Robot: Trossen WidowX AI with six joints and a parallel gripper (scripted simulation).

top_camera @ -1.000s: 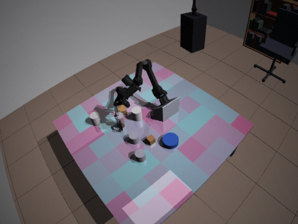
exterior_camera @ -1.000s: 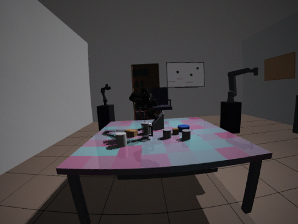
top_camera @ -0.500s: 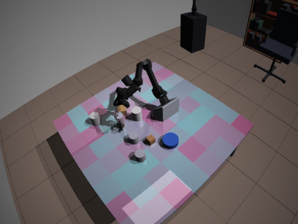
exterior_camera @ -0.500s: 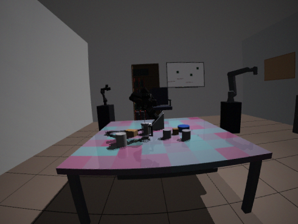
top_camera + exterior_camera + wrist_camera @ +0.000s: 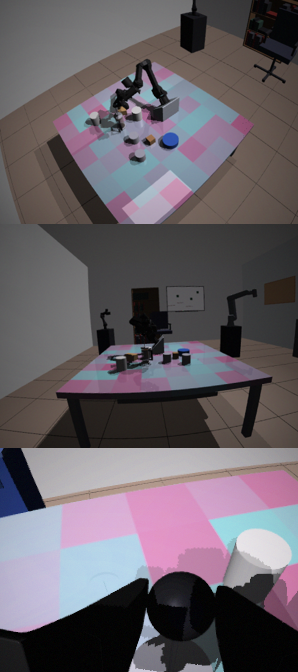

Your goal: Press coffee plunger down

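Now: the coffee press 20 mm to the left of my gripper tip and 120 mm below it. Round my gripper tip: blue disc: 250 mm behind, 360 mm to the left, 220 mm below.
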